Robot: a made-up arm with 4 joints. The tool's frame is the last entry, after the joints. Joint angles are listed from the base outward. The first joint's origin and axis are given. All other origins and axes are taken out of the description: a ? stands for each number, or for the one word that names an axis. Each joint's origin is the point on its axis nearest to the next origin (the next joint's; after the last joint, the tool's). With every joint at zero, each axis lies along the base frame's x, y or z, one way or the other. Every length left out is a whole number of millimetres.
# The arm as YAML. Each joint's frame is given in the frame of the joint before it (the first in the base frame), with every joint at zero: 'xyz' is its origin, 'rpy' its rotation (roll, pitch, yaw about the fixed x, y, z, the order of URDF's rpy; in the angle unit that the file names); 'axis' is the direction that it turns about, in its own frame. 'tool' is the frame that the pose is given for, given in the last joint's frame.
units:
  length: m
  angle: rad
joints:
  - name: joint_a
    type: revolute
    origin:
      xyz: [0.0, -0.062, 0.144]
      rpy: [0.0, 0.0, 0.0]
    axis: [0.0, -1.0, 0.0]
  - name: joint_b
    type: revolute
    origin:
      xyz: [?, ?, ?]
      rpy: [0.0, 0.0, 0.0]
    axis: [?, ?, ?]
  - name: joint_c
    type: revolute
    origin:
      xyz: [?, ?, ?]
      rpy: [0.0, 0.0, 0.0]
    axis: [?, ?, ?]
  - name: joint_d
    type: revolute
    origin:
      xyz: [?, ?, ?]
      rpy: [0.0, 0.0, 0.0]
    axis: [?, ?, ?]
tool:
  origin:
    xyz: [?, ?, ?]
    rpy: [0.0, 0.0, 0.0]
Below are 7 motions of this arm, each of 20 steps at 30 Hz.
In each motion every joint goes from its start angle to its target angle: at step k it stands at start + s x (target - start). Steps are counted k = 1, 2, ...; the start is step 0. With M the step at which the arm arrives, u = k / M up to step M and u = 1 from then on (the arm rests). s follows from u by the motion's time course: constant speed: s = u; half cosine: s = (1 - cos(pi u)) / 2; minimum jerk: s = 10 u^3 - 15 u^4 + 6 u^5.
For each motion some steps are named. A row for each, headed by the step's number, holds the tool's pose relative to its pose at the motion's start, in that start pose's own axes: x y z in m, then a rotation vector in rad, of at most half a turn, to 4 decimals.
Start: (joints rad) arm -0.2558 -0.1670 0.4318 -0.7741
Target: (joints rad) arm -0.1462 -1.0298 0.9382 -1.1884
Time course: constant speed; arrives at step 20
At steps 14, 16, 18, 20:
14: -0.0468 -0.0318 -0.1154 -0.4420 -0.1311 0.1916
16: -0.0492 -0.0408 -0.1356 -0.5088 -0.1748 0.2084
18: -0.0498 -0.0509 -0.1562 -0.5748 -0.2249 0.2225
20: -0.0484 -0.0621 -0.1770 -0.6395 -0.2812 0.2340

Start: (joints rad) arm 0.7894 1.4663 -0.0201 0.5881
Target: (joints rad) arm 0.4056 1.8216 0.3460 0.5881
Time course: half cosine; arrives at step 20
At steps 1, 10, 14, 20:
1: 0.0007 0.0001 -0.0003 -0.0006 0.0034 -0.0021
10: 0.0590 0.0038 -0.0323 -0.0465 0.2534 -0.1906
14: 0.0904 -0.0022 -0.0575 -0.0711 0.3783 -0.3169
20: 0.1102 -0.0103 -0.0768 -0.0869 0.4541 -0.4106

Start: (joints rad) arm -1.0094 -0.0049 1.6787 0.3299
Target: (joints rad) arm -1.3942 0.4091 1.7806 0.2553
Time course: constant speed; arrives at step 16
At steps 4, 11, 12, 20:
4: 0.0168 -0.0100 0.0215 0.1363 0.0829 -0.0106
11: 0.0530 -0.0349 0.0516 0.3723 0.2317 -0.0461
12: 0.0587 -0.0391 0.0550 0.4057 0.2532 -0.0529
20: 0.0828 -0.0577 0.0656 0.5384 0.3393 -0.0842

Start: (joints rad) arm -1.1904 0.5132 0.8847 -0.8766
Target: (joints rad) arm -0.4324 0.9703 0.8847 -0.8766
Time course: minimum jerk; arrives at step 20
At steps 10, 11, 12, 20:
10: -0.0198 -0.0710 0.1142 0.4385 0.0461 0.0295
11: -0.0233 -0.0904 0.1319 0.5185 0.0613 0.0420
12: -0.0264 -0.1105 0.1475 0.5947 0.0776 0.0561
20: -0.0340 -0.1921 0.1899 0.8577 0.1495 0.1241

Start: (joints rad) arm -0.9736 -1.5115 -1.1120 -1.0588
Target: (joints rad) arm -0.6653 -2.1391 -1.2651 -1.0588
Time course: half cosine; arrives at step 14
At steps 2, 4, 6, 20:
2: -0.0017 -0.0059 0.0066 0.0176 0.0145 0.0274
4: -0.0045 -0.0229 0.0248 0.0651 0.0571 0.1032
6: -0.0035 -0.0477 0.0498 0.1291 0.1244 0.2104
20: 0.0345 -0.1128 0.1149 0.2869 0.3716 0.5136

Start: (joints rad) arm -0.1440 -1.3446 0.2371 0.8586
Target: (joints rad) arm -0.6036 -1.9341 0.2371 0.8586
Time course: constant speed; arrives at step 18
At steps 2, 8, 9, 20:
2: -0.0129 -0.0064 -0.0010 0.0292 -0.0188 0.0754
8: -0.0491 -0.0302 -0.0097 0.1042 -0.0909 0.3017
9: -0.0546 -0.0347 -0.0120 0.1147 -0.1051 0.3392
20: -0.0954 -0.0794 -0.0448 0.1824 -0.2602 0.6720

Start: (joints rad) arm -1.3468 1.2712 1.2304 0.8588
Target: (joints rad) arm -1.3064 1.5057 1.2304 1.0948
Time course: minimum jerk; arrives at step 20
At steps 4, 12, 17, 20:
4: -0.0021 -0.0017 0.0010 0.0083 -0.0108 0.0112
12: -0.0243 -0.0210 0.0082 0.0896 -0.1327 0.1327
17: -0.0342 -0.0307 0.0089 0.1224 -0.1930 0.1890
20: -0.0350 -0.0316 0.0089 0.1252 -0.1986 0.1942

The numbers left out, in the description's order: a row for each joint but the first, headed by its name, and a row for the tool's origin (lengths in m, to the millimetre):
joint_b: xyz 0.099 0.0 -0.033, axis 0.0 0.0 -1.0
joint_c: xyz -0.067 0.074 0.0, axis 0.0 1.0 0.0
joint_d: xyz 0.074 0.0 0.115, axis 0.0 0.0 1.0
tool: xyz -0.108 0.132 0.0

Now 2 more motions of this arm.
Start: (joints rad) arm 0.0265 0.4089 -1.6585 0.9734
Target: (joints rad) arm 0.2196 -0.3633 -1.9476 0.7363
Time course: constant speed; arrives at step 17
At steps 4, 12, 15, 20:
4: -0.0212 -0.0025 -0.0032 0.0145 -0.2099 -0.0918
12: -0.0595 -0.0067 -0.0178 0.0750 -0.6273 -0.2833
15: -0.0723 -0.0084 -0.0254 0.1109 -0.7820 -0.3560
20: -0.0805 -0.0096 -0.0310 0.1393 -0.8843 -0.4042

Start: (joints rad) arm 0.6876 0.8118 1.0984 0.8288
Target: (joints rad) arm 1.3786 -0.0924 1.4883 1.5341
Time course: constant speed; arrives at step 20
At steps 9, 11, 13, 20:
9: -0.0675 -0.0349 -0.0022 -0.2420 0.2118 0.6312
11: -0.0751 -0.0441 0.0005 -0.3040 0.2727 0.7480
13: -0.0803 -0.0524 0.0042 -0.3679 0.3390 0.8546
20: -0.0850 -0.0697 0.0234 -0.5962 0.6093 1.1355

